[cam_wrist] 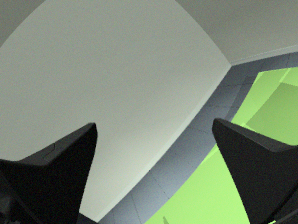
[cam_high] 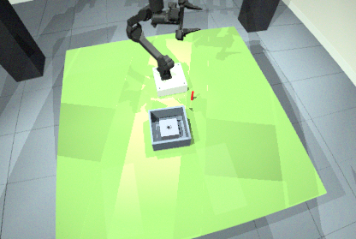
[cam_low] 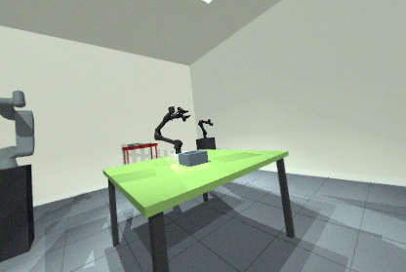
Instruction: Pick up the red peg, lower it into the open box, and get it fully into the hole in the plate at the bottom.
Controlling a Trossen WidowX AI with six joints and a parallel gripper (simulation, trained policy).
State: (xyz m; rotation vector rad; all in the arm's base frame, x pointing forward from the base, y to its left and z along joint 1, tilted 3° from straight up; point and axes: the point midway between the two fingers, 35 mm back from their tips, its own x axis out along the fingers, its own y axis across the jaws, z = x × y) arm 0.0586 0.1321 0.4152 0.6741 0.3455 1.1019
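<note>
Now: the red peg 450 mm below my gripper tip, 80 mm ahead of it and 30 mm to the right of it. The rest, counted from my gripper tip: grey box 460 mm below, 250 mm ahead, 210 mm to the right.
</note>
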